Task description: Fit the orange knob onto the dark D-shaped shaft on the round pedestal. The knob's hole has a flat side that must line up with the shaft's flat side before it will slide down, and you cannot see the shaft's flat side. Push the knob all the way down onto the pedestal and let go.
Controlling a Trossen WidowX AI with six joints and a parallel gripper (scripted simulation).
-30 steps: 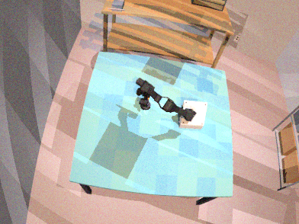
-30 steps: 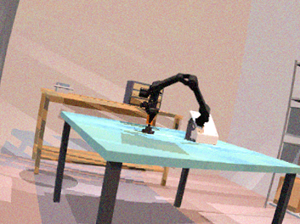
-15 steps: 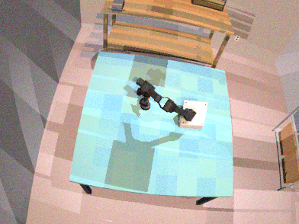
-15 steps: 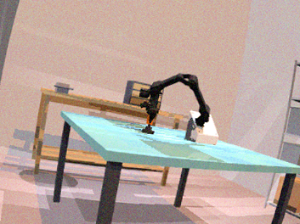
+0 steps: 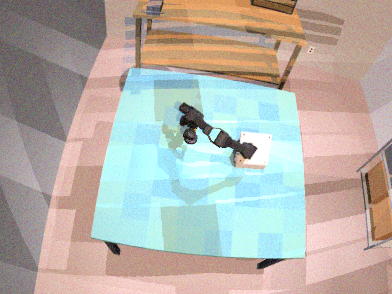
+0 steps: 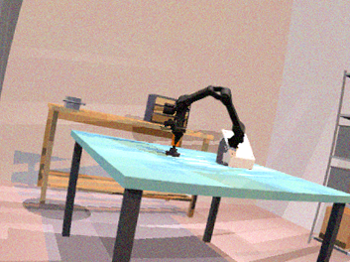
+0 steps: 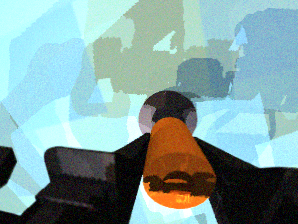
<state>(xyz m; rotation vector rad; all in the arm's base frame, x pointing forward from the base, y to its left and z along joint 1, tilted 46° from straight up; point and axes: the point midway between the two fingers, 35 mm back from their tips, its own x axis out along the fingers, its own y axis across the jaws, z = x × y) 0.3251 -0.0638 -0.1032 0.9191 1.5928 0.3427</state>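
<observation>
Right now my gripper tip is 2 cm below the orange knob. From my gripper tip the other things lie so: round dark pedestal 4 cm below.
</observation>
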